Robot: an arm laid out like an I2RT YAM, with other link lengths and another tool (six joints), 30 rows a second.
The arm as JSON. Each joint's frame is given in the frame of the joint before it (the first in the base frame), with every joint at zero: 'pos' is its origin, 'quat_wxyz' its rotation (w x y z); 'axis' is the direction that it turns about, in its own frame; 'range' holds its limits. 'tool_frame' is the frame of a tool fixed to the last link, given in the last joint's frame.
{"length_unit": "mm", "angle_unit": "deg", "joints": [
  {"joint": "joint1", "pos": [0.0, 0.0, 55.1], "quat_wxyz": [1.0, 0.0, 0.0, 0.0], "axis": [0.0, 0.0, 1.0], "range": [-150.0, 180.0]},
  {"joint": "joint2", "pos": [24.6, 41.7, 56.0], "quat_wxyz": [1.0, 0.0, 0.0, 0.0], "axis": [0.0, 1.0, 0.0], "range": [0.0, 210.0]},
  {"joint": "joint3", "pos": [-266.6, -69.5, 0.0], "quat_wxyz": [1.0, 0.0, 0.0, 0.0], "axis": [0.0, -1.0, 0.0], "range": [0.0, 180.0]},
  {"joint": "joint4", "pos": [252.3, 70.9, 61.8], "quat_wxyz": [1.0, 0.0, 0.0, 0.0], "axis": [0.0, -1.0, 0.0], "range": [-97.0, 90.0]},
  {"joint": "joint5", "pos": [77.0, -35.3, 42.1], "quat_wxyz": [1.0, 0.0, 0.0, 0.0], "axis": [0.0, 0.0, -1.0], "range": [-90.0, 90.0]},
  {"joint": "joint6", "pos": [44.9, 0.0, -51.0], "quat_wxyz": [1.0, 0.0, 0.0, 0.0], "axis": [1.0, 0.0, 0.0], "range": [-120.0, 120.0]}
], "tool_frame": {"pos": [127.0, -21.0, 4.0], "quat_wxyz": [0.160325, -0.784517, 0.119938, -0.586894]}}
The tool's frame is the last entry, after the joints.
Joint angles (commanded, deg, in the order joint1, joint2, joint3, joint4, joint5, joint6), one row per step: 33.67, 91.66, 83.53, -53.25, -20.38, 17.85; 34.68, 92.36, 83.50, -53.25, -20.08, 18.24; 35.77, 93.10, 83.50, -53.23, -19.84, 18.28; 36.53, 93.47, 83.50, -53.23, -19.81, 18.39; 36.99, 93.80, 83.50, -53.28, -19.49, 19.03; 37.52, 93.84, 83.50, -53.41, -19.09, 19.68; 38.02, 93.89, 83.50, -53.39, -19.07, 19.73; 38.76, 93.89, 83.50, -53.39, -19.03, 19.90; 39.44, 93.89, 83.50, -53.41, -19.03, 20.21; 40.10, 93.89, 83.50, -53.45, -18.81, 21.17; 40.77, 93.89, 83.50, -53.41, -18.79, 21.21; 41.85, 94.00, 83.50, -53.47, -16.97, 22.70; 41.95, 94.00, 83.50, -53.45, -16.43, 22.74
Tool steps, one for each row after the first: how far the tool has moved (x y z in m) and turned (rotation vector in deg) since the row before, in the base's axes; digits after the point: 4 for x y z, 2 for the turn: -0.0036, 0.0050, -0.0050, -0.56, 0.66, 0.55; -0.0039, 0.0057, -0.0050, -0.58, 0.49, 0.95; -0.0033, 0.0041, -0.0025, -0.22, 0.34, 0.65; -0.0017, 0.0016, -0.0025, -0.37, 0.47, -0.22; -0.0023, 0.0014, -0.0008, -0.30, 0.25, -0.20; -0.0023, 0.0025, -0.0003, -0.03, 0.04, 0.45; -0.0036, 0.0036, 0.0000, -0.01, 0.07, 0.58; -0.0036, 0.0033, -0.0001, 0.02, 0.18, 0.42; -0.0033, 0.0025, -0.0003, -0.07, 0.40, -0.25; -0.0033, 0.0033, 0.0001, 0.02, -0.02, 0.63; -0.0022, 0.0010, -0.0020, -1.17, -0.20, -0.99; 0.0007, -0.0006, -0.0002, -0.34, -0.32, -0.17
